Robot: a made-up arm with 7 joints. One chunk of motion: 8 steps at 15 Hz.
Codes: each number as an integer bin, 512 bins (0 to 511) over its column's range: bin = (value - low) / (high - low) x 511, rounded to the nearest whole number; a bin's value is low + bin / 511 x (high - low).
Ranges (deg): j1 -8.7..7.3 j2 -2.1..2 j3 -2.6..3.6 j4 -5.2..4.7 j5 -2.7..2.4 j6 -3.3..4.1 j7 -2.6..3
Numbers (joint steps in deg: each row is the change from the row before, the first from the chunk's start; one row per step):
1: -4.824 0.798 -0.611 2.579 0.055 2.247 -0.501
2: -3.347 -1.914 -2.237 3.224 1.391 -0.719 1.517
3: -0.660 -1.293 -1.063 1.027 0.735 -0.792 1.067
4: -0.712 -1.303 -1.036 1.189 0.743 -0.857 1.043
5: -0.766 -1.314 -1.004 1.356 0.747 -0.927 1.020
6: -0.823 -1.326 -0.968 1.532 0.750 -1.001 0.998
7: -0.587 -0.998 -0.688 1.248 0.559 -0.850 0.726
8: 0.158 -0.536 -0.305 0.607 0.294 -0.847 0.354
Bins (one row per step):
1: 124 361 164 402 276 383 192
2: 171 23 30 435 410 178 376
3: 257 101 127 321 344 173 335
4: 255 99 129 330 345 169 332
5: 253 98 132 338 345 164 330
6: 252 96 135 347 346 159 328
7: 259 137 158 333 327 169 303
8: 283 195 189 300 300 169 270

